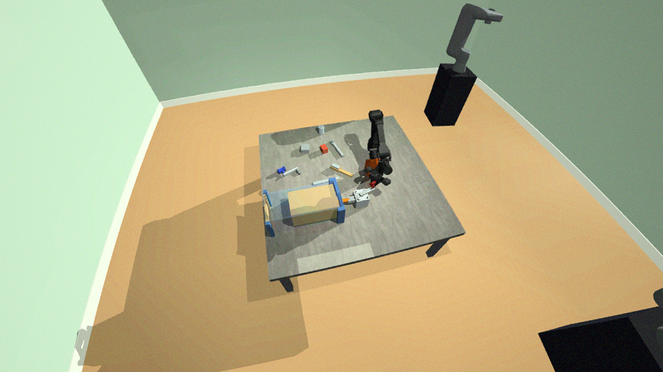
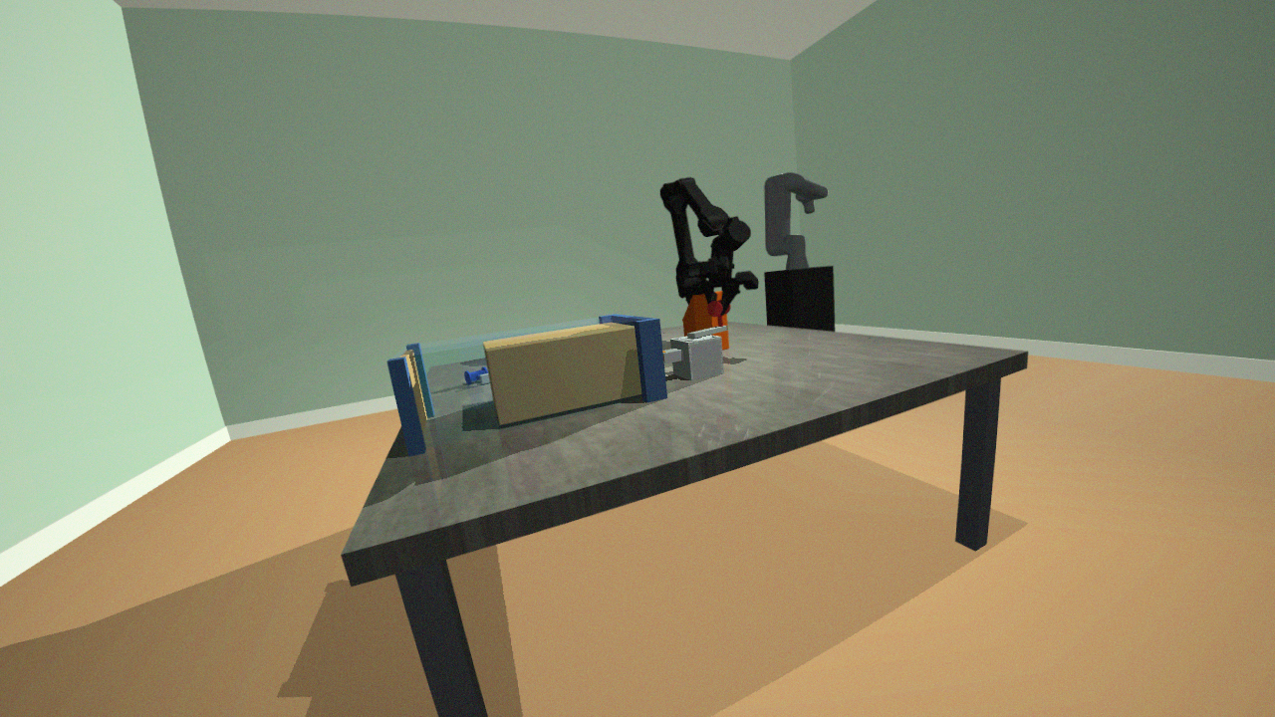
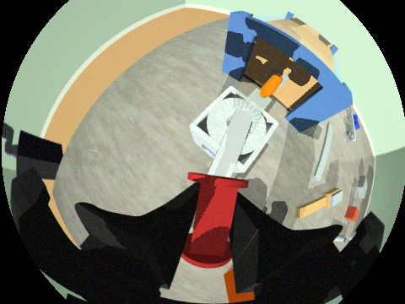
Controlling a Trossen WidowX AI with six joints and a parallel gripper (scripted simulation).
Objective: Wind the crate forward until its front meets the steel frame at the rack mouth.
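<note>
Right now the grey winch is 100 mm below my gripper tip, 60 mm ahead of it and 20 mm to the left of it. Also, from my gripper tip: tan-handled tool 270 mm to the right, 170 mm ahead, 110 mm below; red knob 10 mm to the right, 10 mm behind; grey bar 300 mm ahead, 180 mm to the right, 130 mm below.
</note>
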